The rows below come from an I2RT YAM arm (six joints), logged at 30 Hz.
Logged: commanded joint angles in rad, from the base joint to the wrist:
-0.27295, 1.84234, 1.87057, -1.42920, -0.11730, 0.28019
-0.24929, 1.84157, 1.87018, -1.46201, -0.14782, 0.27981
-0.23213, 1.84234, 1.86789, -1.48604, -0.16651, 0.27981
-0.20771, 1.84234, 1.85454, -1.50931, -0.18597, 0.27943
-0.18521, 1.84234, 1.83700, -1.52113, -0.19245, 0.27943
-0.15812, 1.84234, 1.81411, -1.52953, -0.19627, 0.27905
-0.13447, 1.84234, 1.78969, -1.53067, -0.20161, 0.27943
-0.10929, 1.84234, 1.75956, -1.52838, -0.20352, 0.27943
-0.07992, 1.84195, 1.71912, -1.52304, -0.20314, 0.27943
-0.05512, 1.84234, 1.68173, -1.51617, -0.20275, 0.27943
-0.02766, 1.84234, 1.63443, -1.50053, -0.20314, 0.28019
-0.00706, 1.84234, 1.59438, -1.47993, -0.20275, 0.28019
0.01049, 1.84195, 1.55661, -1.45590, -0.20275, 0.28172
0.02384, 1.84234, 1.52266, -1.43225, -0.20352, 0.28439
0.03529, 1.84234, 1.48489, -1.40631, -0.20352, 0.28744
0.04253, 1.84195, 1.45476, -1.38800, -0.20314, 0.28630
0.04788, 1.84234, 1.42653, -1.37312, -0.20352, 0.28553
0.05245, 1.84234, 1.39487, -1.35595, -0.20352, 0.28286
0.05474, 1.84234, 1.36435, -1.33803, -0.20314, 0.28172
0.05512, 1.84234, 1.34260, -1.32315, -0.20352, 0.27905
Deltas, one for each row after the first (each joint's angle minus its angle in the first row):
0.02366, -0.00077, -0.00039, -0.03281, -0.03052, -0.00038
0.04082, 0.00000, -0.00268, -0.05684, -0.04921, -0.00038
0.06524, 0.00000, -0.01603, -0.08011, -0.06867, -0.00076
0.08774, 0.00000, -0.03357, -0.09193, -0.07515, -0.00076
0.11483, 0.00000, -0.05646, -0.10033, -0.07897, -0.00114
0.13848, 0.00000, -0.08088, -0.10147, -0.08431, -0.00076
0.16366, 0.00000, -0.11101, -0.09918, -0.08622, -0.00076
0.19303, -0.00039, -0.15145, -0.09384, -0.08584, -0.00076
0.21783, 0.00000, -0.18884, -0.08697, -0.08545, -0.00076
0.24529, 0.00000, -0.23614, -0.07133, -0.08584, 0.00000
0.26589, 0.00000, -0.27619, -0.05073, -0.08545, 0.00000
0.28344, -0.00039, -0.31396, -0.02670, -0.08545, 0.00153
0.29679, 0.00000, -0.34791, -0.00305, -0.08622, 0.00420
0.30824, 0.00000, -0.38568, 0.02289, -0.08622, 0.00725
0.31548, -0.00039, -0.41581, 0.04120, -0.08584, 0.00611
0.32083, 0.00000, -0.44404, 0.05608, -0.08622, 0.00534
0.32540, 0.00000, -0.47570, 0.07325, -0.08622, 0.00267
0.32769, 0.00000, -0.50622, 0.09117, -0.08584, 0.00153
0.32807, 0.00000, -0.52797, 0.10605, -0.08622, -0.00114

